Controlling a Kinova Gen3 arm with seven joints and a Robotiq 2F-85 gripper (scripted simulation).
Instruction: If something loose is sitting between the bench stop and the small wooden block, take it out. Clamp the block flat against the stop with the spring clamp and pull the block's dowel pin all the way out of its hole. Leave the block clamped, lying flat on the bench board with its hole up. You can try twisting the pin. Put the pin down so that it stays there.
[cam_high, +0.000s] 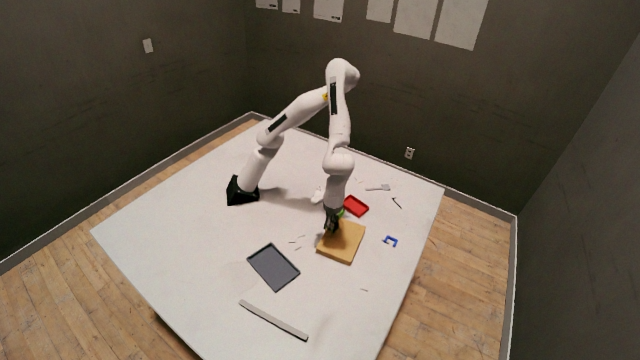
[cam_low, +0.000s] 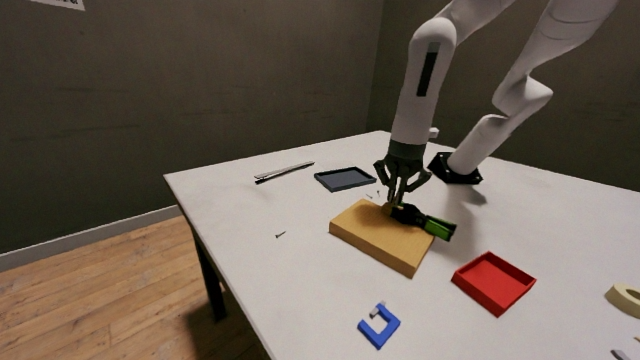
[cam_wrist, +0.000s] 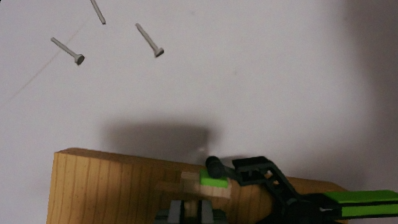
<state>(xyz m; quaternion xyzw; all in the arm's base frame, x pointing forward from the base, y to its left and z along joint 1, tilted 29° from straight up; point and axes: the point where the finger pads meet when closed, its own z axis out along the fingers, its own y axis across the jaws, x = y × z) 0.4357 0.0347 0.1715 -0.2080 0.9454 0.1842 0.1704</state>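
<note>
Right now the dowel pin is 2 cm below my hand. Also, from my hand: grey tray 26 cm to the right, 8 cm below, 5 cm behind; then red tray 22 cm to the left, 8 cm below, 4 cm behind; then small wooden block 4 cm below.
</note>
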